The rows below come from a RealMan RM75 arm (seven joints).
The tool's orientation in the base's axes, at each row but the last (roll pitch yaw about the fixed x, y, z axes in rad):
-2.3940, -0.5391, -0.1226
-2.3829, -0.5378, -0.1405
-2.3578, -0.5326, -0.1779
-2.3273, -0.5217, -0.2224
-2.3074, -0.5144, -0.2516
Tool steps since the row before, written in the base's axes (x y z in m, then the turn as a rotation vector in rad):
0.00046, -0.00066, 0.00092, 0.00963, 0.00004, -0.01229
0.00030, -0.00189, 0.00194, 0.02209, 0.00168, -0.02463
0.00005, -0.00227, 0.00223, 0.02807, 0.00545, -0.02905
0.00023, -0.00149, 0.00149, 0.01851, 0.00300, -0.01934
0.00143, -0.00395, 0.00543, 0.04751, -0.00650, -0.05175
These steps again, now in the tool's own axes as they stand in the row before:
0.00093, 0.00009, -0.00078, 0.00189, 0.00961, 0.01216
0.00148, 0.00038, -0.00226, 0.00597, 0.01873, 0.02667
0.00152, 0.00038, -0.00277, 0.00822, 0.01991, 0.03461
0.00122, 0.00022, -0.00172, 0.00544, 0.01369, 0.02256
0.00473, -0.00031, -0.00496, 0.01601, 0.04702, 0.05011

